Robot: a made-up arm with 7 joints. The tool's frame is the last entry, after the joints.
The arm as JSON. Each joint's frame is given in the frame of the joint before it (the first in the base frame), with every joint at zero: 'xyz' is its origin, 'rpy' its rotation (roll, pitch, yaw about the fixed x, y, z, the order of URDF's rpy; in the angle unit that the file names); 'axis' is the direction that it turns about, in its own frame. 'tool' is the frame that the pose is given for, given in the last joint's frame.
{
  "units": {
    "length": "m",
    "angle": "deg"
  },
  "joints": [
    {
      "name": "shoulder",
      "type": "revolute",
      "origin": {
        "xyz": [
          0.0,
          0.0,
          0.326
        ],
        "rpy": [
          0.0,
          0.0,
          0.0
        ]
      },
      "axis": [
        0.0,
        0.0,
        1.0
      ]
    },
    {
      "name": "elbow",
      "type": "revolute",
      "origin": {
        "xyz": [
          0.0,
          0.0,
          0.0
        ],
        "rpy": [
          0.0,
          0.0,
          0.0
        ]
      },
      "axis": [
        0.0,
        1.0,
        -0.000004
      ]
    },
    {
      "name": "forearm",
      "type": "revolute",
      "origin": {
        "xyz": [
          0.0,
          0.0,
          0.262
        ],
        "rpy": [
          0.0,
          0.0,
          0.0
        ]
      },
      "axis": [
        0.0,
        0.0,
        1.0
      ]
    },
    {
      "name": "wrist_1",
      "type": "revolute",
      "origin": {
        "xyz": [
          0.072,
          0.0,
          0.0
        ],
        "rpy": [
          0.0,
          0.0,
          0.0
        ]
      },
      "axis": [
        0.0,
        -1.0,
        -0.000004
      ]
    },
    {
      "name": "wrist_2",
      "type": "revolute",
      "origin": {
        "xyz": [
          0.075,
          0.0,
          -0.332
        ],
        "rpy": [
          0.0,
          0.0,
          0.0
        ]
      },
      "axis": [
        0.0,
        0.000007,
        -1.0
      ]
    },
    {
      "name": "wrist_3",
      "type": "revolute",
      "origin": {
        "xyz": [
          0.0,
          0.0,
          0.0
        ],
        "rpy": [
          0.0,
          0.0,
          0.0
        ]
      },
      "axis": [
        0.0,
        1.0,
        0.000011
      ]
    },
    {
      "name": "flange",
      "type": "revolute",
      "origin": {
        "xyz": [
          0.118,
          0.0,
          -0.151
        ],
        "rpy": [
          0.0,
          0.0,
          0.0
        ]
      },
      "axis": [
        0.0,
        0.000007,
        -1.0
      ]
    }
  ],
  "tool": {
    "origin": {
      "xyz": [
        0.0,
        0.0,
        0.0
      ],
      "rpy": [
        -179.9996,
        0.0,
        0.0
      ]
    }
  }
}
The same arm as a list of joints. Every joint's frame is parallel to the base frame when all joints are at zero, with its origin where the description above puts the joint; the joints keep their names.
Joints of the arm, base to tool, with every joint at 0 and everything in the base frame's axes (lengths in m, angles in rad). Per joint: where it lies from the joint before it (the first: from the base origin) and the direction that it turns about. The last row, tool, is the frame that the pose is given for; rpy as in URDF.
shoulder: origin 0 0 0.326 axis +z
elbow: origin 0 0 0 axis +y
forearm: origin 0 0 0.262 axis +z
wrist_1: origin 0.072 0 0 axis -y
wrist_2: origin 0.075 0 -0.332 axis -z
wrist_3: origin 0 0 0 axis +y
flange: origin 0.118 0 -0.151 axis -z
tool: origin 0 0 0 rpy -3.1416 0 0

